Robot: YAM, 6 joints.
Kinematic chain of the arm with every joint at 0, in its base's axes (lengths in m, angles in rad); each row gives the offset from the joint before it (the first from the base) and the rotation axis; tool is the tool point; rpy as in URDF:
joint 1: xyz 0 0 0.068 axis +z
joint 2: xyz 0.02 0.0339 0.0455 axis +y
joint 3: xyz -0.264 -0.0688 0 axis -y
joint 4: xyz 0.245 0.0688 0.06 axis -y
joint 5: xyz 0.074 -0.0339 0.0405 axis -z
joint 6: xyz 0.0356 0 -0.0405 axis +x
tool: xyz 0 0 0 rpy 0 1.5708 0
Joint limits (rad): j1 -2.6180..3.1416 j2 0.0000..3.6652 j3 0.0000..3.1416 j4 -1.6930..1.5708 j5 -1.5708..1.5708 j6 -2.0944..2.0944
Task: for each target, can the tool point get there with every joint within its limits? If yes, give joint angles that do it. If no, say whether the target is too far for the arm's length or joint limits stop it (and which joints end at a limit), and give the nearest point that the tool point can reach.
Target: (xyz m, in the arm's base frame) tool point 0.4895 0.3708 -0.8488
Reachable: no: too far | nearest point 0.3144 0.2381 -0.3497 | short by 0.545 m
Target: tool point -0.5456 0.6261 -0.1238
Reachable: no: too far | nearest point -0.4077 0.4679 -0.0624 | short by 0.219 m
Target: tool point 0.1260 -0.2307 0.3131
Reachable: yes | joints -1.1865 1.2406 0.6769 0.8944 -1.0212 -1.5471
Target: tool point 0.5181 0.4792 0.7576
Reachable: no: too far | nearest point 0.3496 0.3233 0.5420 | short by 0.315 m
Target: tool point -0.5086 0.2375 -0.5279
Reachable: no: too far | nearest point -0.3968 0.1853 -0.3269 | short by 0.236 m
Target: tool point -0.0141 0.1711 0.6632
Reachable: yes | joints -1.6582 1.0061 2.2960 0.9427 0.9515 -0.2569
